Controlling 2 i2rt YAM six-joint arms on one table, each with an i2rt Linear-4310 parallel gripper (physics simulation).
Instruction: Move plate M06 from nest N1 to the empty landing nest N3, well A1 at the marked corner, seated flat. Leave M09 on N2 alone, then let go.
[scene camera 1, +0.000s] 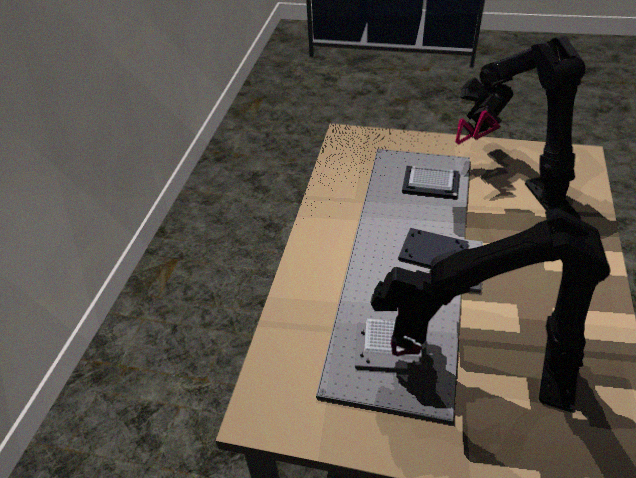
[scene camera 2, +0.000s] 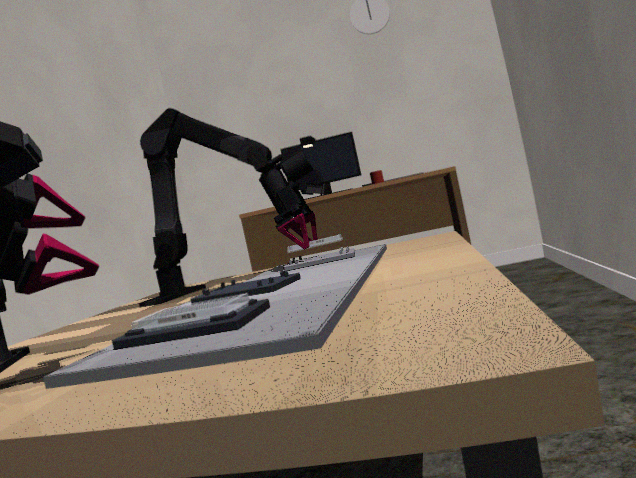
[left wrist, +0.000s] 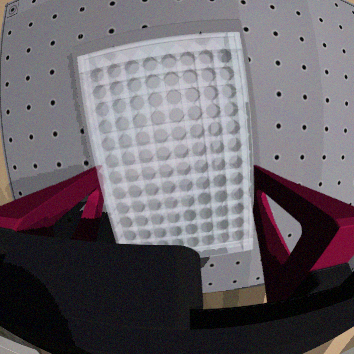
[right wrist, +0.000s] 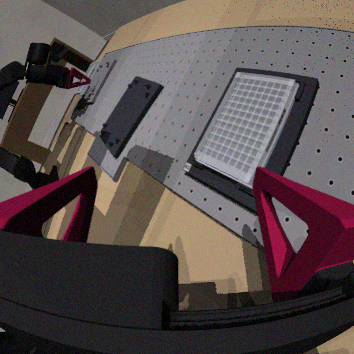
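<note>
Plate M06, a white well plate, is held level a little above nest N1 at the near end of the grey perforated board. My left gripper is shut on the plate's long sides near one end. The empty dark nest N3 lies in the board's middle. Plate M09 sits on nest N2 at the other end. My right gripper is open and empty, high off the board beside M09.
The board lies on a wooden table. The left arm reaches across over N3's edge. Behind the table stand a wooden desk with a monitor and a red cup, and a dark shelf unit.
</note>
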